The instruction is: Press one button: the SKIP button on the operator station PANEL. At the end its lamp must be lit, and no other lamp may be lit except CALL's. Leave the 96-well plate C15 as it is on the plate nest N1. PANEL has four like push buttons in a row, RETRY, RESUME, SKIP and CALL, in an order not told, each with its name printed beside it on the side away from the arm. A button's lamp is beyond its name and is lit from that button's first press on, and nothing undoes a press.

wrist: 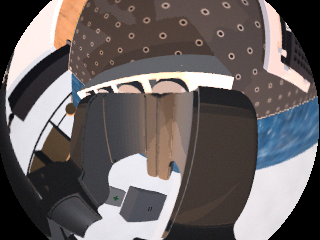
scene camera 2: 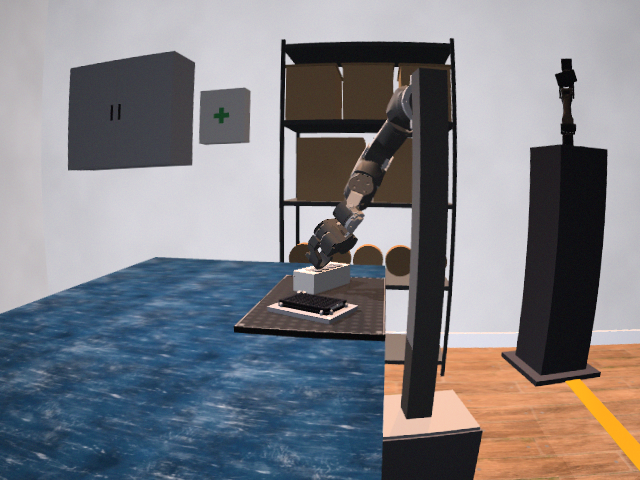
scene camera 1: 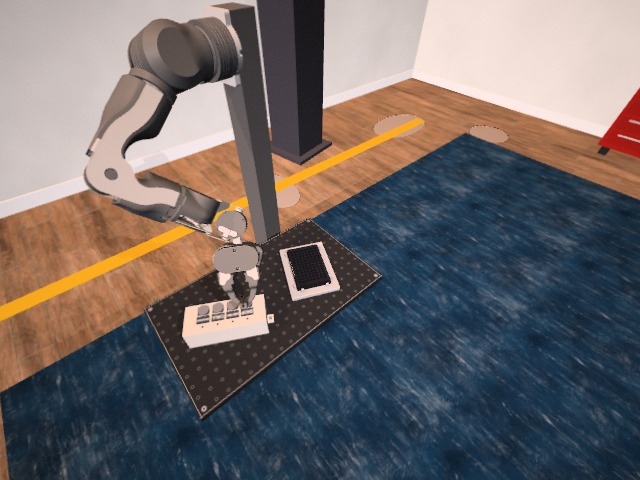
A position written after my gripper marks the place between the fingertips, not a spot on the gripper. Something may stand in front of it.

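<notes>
I can see my gripper (scene camera 1: pixel 244 304), and the wrist view has my gripper too (wrist: pixel 164 137), while in scene camera 2 I find the gripper (scene camera 2: pixel 312 262) once more. There is a black 96-well plate C15 (scene camera 1: pixel 308 268), and scene camera 2 gives me that same black 96-well plate C15 (scene camera 2: pixel 310 305) as well. An operator station panel (wrist: pixel 195 70) is also in my sight.
</notes>
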